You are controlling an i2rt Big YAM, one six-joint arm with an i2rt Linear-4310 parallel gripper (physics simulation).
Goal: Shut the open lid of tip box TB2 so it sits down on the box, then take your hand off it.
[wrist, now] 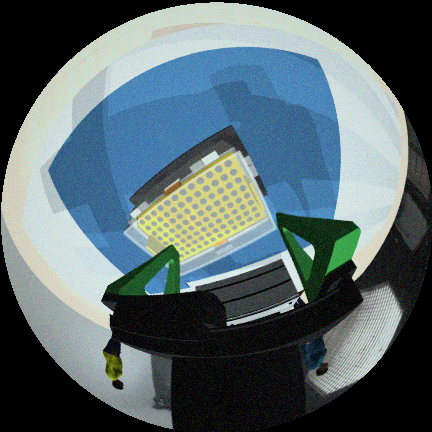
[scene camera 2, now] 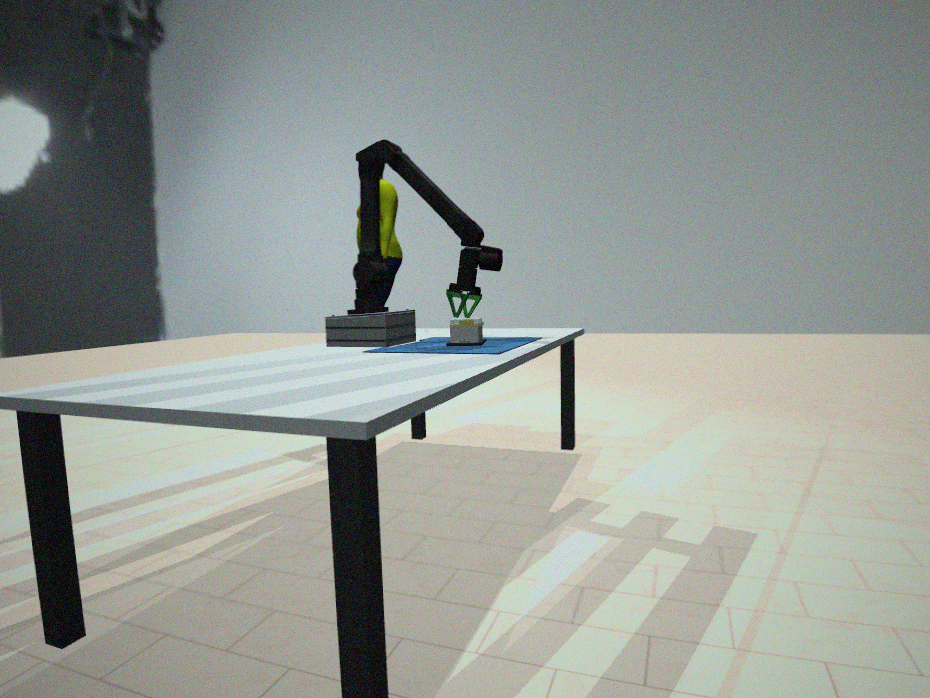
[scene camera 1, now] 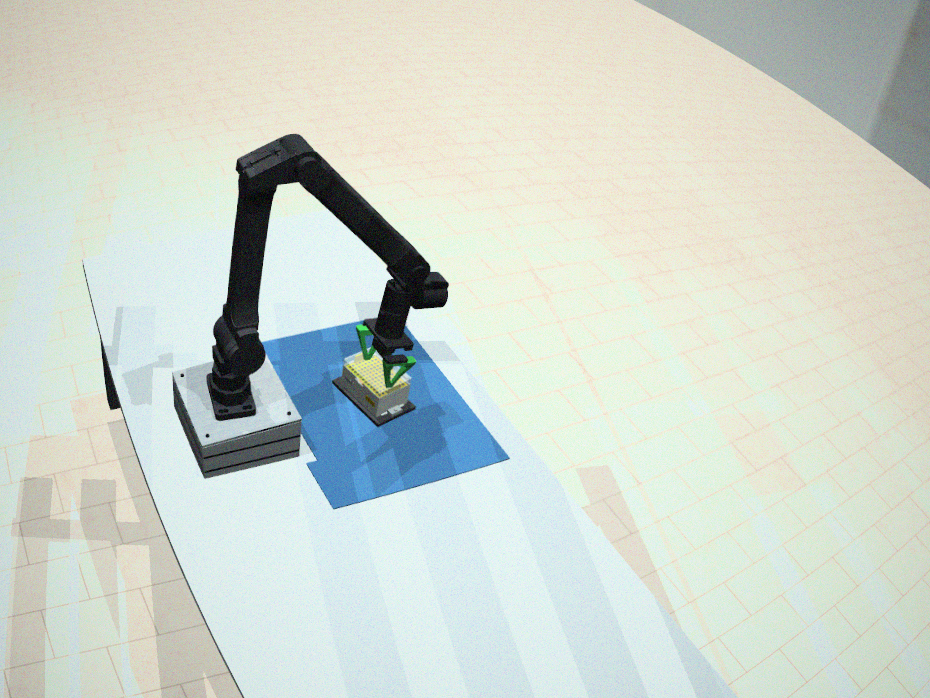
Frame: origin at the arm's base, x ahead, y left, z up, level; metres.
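Seen in the pictures: gripper, between the fingertips: point(wrist: 223, 235) point(scene camera 2: 461, 317) point(scene camera 1: 377, 373); arm's base, origin of its link: point(scene camera 2: 368, 313) point(scene camera 1: 230, 397).
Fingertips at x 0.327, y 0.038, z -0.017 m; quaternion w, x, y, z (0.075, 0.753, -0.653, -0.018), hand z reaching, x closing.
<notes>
Offsets run from my fingertips to a thing's top centre. "*": to the spot under its first point. Level surfaces: height alone.
Tip box TB2 {0.003 m down, 0.006 m ahead, 0.019 m left} point(scene camera 1: 390, 404) point(scene camera 2: 467, 334) is a pale box with a yellow, hole-patterned tip rack point(wrist: 202, 205) inside, standing on a dark base plate {* 0.073 m down, 0.068 m ahead, 0.026 m right} point(wrist: 225, 138). Its clear lid {* 0.003 m down, 0.011 m back, 0.022 m right} point(wrist: 247, 235) shows as a thin see-through band and rim along the side of the box toward the robot base in the wrist view; its angle and whether it touches the box are hard to tell. My gripper point(scene camera 1: 377, 371) point(scene camera 2: 461, 316) point(wrist: 223, 235) is open and empty, its green fingers pointing down just above the box. In scene camera 1 the fingers overlap the box's top; contact cannot be made out.
The box's base plate rests on a blue mat {0.081 m down} point(scene camera 1: 450, 450) point(scene camera 2: 510, 344) point(wrist: 175, 120). The grey block under the arm's base point(scene camera 1: 251, 450) point(scene camera 2: 356, 332) point(wrist: 250, 292) stands beside the mat on the white table {0.084 m down} point(scene camera 1: 262, 540) point(scene camera 2: 187, 398). A person in yellow point(scene camera 2: 389, 217) stands behind the arm.
</notes>
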